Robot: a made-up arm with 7 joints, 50 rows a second.
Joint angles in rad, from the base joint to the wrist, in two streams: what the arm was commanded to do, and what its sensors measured. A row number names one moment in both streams.
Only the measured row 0 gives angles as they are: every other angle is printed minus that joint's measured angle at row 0.
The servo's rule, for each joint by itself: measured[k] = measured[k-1] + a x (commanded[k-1-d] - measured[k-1]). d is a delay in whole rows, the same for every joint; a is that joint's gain. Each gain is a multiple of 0.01, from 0.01 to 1. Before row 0 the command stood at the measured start. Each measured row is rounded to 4 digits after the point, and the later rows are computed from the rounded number. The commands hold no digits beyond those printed.
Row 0, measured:
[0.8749, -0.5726, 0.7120, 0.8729, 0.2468, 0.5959, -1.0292]
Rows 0 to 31, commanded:
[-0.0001, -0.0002, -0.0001, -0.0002, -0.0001, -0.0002, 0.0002]
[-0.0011, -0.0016, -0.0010, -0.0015, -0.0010, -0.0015, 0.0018]
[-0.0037, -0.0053, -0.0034, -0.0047, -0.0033, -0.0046, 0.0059]
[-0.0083, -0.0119, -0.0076, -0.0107, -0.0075, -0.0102, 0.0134]
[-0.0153, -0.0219, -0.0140, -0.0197, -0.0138, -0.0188, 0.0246]
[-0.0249, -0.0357, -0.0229, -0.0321, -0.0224, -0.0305, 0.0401]
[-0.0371, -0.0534, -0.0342, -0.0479, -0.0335, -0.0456, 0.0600]
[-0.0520, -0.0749, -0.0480, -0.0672, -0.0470, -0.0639, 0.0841]
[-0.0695, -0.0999, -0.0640, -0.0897, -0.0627, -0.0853, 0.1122]
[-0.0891, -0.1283, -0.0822, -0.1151, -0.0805, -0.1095, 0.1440]
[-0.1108, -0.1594, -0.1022, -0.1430, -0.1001, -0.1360, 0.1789]
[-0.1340, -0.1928, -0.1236, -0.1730, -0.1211, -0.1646, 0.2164]
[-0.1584, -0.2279, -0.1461, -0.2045, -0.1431, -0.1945, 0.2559]
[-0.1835, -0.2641, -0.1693, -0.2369, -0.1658, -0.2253, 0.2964]
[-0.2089, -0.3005, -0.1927, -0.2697, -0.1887, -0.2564, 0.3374]
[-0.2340, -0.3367, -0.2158, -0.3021, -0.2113, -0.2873, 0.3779]
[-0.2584, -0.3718, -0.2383, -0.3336, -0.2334, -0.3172, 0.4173]
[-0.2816, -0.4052, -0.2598, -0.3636, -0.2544, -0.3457, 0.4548]
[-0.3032, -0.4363, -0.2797, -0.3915, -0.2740, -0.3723, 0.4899]
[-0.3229, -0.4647, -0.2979, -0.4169, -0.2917, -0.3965, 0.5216]
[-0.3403, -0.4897, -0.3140, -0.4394, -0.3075, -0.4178, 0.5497]
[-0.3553, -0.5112, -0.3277, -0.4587, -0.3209, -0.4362, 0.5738]
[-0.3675, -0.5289, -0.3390, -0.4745, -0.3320, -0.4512, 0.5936]
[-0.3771, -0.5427, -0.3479, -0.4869, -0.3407, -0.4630, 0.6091]
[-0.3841, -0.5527, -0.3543, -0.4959, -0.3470, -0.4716, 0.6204]
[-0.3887, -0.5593, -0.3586, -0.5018, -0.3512, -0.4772, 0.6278]
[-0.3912, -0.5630, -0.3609, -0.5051, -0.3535, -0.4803, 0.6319]
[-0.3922, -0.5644, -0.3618, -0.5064, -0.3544, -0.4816, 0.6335]
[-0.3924, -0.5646, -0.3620, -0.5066, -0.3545, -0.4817, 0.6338]
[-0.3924, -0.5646, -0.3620, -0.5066, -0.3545, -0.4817, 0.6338]
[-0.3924, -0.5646, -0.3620, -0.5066, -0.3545, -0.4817, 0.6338]
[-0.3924, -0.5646, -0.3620, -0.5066, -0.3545, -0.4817, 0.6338]
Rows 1 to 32, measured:
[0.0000, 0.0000, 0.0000, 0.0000, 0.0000, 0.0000, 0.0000]
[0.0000, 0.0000, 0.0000, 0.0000, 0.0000, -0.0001, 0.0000]
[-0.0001, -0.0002, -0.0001, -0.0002, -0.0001, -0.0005, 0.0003]
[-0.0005, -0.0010, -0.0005, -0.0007, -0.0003, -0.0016, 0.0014]
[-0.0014, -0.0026, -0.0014, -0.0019, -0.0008, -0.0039, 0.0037]
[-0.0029, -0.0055, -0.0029, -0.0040, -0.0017, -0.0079, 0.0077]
[-0.0053, -0.0100, -0.0053, -0.0074, -0.0031, -0.0140, 0.0139]
[-0.0088, -0.0165, -0.0088, -0.0123, -0.0052, -0.0225, 0.0227]
[-0.0136, -0.0253, -0.0135, -0.0189, -0.0081, -0.0337, 0.0344]
[-0.0197, -0.0365, -0.0196, -0.0274, -0.0119, -0.0476, 0.0492]
[-0.0273, -0.0503, -0.0271, -0.0379, -0.0167, -0.0643, 0.0672]
[-0.0365, -0.0667, -0.0361, -0.0505, -0.0225, -0.0837, 0.0884]
[-0.0472, -0.0856, -0.0466, -0.0652, -0.0294, -0.1055, 0.1127]
[-0.0594, -0.1069, -0.0585, -0.0819, -0.0374, -0.1295, 0.1399]
[-0.0731, -0.1305, -0.0718, -0.1005, -0.0464, -0.1554, 0.1696]
[-0.0880, -0.1560, -0.0863, -0.1208, -0.0564, -0.1827, 0.2015]
[-0.1041, -0.1831, -0.1018, -0.1426, -0.0672, -0.2109, 0.2350]
[-0.1211, -0.2114, -0.1182, -0.1655, -0.0788, -0.2396, 0.2696]
[-0.1388, -0.2405, -0.1352, -0.1893, -0.0911, -0.2682, 0.3048]
[-0.1569, -0.2699, -0.1525, -0.2136, -0.1039, -0.2963, 0.3400]
[-0.1752, -0.2991, -0.1699, -0.2380, -0.1170, -0.3234, 0.3745]
[-0.1934, -0.3277, -0.1872, -0.2622, -0.1303, -0.3489, 0.4078]
[-0.2112, -0.3552, -0.2041, -0.2858, -0.1436, -0.3725, 0.4393]
[-0.2284, -0.3813, -0.2203, -0.3084, -0.1568, -0.3937, 0.4686]
[-0.2448, -0.4055, -0.2356, -0.3298, -0.1697, -0.4124, 0.4953]
[-0.2601, -0.4276, -0.2498, -0.3497, -0.1821, -0.4284, 0.5191]
[-0.2742, -0.4474, -0.2629, -0.3680, -0.1939, -0.4416, 0.5398]
[-0.2871, -0.4647, -0.2747, -0.3845, -0.2051, -0.4520, 0.5573]
[-0.2987, -0.4797, -0.2852, -0.3991, -0.2156, -0.4600, 0.5718]
[-0.3090, -0.4924, -0.2944, -0.4120, -0.2253, -0.4659, 0.5836]
[-0.3182, -0.5032, -0.3025, -0.4234, -0.2343, -0.4702, 0.5931]
[-0.3264, -0.5124, -0.3096, -0.4334, -0.2427, -0.4733, 0.6008]
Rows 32 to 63, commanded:
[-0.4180, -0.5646, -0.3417, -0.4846, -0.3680, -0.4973, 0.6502]
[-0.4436, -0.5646, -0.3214, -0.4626, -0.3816, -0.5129, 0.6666]
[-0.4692, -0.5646, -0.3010, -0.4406, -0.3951, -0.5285, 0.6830]
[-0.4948, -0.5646, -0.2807, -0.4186, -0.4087, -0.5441, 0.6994]
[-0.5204, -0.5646, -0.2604, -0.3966, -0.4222, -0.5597, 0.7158]
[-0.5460, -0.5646, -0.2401, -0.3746, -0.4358, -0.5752, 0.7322]
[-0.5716, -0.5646, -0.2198, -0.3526, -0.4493, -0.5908, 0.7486]
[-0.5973, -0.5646, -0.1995, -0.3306, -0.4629, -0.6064, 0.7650]
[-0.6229, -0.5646, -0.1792, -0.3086, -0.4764, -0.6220, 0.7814]
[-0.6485, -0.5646, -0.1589, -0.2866, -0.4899, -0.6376, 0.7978]
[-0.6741, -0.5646, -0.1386, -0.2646, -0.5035, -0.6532, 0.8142]
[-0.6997, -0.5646, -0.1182, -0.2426, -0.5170, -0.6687, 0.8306]
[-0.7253, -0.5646, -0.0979, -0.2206, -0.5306, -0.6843, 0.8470]
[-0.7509, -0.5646, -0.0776, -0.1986, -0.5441, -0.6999, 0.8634]
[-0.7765, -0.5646, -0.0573, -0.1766, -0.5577, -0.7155, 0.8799]
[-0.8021, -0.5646, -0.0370, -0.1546, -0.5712, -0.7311, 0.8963]
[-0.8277, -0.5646, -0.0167, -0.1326, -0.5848, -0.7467, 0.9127]
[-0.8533, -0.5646, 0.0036, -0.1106, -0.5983, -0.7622, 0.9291]
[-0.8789, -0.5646, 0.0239, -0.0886, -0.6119, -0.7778, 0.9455]
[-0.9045, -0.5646, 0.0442, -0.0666, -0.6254, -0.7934, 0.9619]
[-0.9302, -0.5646, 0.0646, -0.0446, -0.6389, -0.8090, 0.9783]
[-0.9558, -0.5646, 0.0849, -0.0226, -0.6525, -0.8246, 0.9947]
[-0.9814, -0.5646, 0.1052, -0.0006, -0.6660, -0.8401, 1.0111]
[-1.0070, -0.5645, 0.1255, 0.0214, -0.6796, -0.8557, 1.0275]
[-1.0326, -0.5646, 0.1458, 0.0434, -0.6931, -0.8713, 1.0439]
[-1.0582, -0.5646, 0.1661, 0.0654, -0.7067, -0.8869, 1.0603]
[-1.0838, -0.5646, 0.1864, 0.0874, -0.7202, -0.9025, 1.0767]
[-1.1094, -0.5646, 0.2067, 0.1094, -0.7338, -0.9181, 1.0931]
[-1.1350, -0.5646, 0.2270, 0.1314, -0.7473, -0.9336, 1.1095]
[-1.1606, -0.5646, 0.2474, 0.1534, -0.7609, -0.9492, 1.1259]
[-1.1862, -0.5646, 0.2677, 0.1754, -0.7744, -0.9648, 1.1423]
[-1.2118, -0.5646, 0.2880, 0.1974, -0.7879, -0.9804, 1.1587]
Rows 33 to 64, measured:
[-0.3337, -0.5202, -0.3159, -0.4422, -0.2505, -0.4756, 0.6071]
[-0.3430, -0.5269, -0.3190, -0.4473, -0.2587, -0.4815, 0.6153]
[-0.3541, -0.5326, -0.3193, -0.4491, -0.2673, -0.4900, 0.6250]
[-0.3668, -0.5374, -0.3171, -0.4481, -0.2762, -0.5004, 0.6360]
[-0.3809, -0.5415, -0.3127, -0.4446, -0.2855, -0.5122, 0.6480]
[-0.3962, -0.5450, -0.3064, -0.4388, -0.2951, -0.5250, 0.6609]
[-0.4127, -0.5479, -0.2984, -0.4311, -0.3049, -0.5386, 0.6744]
[-0.4302, -0.5504, -0.2890, -0.4217, -0.3150, -0.5527, 0.6885]
[-0.4486, -0.5525, -0.2783, -0.4108, -0.3254, -0.5672, 0.7030]
[-0.4678, -0.5543, -0.2664, -0.3985, -0.3360, -0.5820, 0.7179]
[-0.4877, -0.5558, -0.2535, -0.3851, -0.3468, -0.5970, 0.7331]
[-0.5082, -0.5571, -0.2397, -0.3706, -0.3578, -0.6122, 0.7485]
[-0.5293, -0.5582, -0.2251, -0.3552, -0.3689, -0.6275, 0.7641]
[-0.5509, -0.5592, -0.2098, -0.3390, -0.3802, -0.6428, 0.7799]
[-0.5729, -0.5600, -0.1939, -0.3222, -0.3917, -0.6582, 0.7958]
[-0.5953, -0.5607, -0.1775, -0.3047, -0.4033, -0.6737, 0.8118]
[-0.6180, -0.5613, -0.1606, -0.2867, -0.4151, -0.6892, 0.8279]
[-0.6411, -0.5618, -0.1433, -0.2682, -0.4270, -0.7047, 0.8440]
[-0.6644, -0.5622, -0.1257, -0.2493, -0.4390, -0.7202, 0.8602]
[-0.6880, -0.5626, -0.1077, -0.2300, -0.4511, -0.7358, 0.8764]
[-0.7118, -0.5629, -0.0895, -0.2104, -0.4633, -0.7514, 0.8926]
[-0.7358, -0.5632, -0.0710, -0.1905, -0.4756, -0.7670, 0.9089]
[-0.7600, -0.5634, -0.0523, -0.1704, -0.4880, -0.7826, 0.9252]
[-0.7844, -0.5636, -0.0334, -0.1500, -0.5005, -0.7981, 0.9415]
[-0.8089, -0.5637, -0.0143, -0.1294, -0.5130, -0.8137, 0.9578]
[-0.8335, -0.5638, 0.0049, -0.1087, -0.5256, -0.8293, 0.9742]
[-0.8582, -0.5639, 0.0242, -0.0878, -0.5383, -0.8449, 0.9906]
[-0.8830, -0.5640, 0.0437, -0.0668, -0.5510, -0.8605, 1.0070]
[-0.9079, -0.5641, 0.0633, -0.0457, -0.5638, -0.8761, 1.0234]
[-0.9329, -0.5642, 0.0829, -0.0244, -0.5766, -0.8916, 1.0398]
[-0.9579, -0.5643, 0.1026, -0.0031, -0.5895, -0.9072, 1.0562]
[-0.9830, -0.5643, 0.1224, 0.0183, -0.6024, -0.9228, 1.0726]

